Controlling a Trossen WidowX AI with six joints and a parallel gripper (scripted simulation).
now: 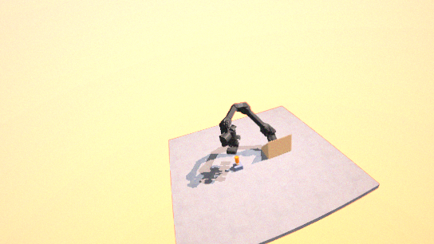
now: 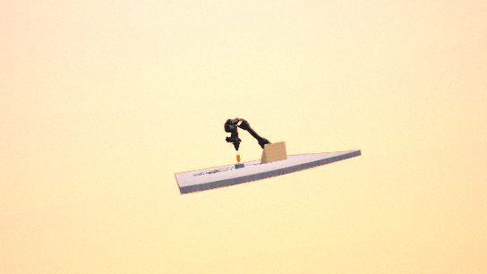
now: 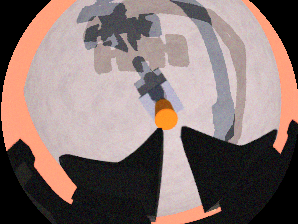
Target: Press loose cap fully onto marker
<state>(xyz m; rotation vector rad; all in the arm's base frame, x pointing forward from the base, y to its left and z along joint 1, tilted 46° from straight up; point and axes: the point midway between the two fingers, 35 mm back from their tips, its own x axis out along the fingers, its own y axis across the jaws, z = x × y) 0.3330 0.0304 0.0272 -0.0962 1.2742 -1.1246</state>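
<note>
The orange cap lies 6 cm below my gripper tip. The rest, counted from my gripper tip: holder block 13 cm below.
</note>
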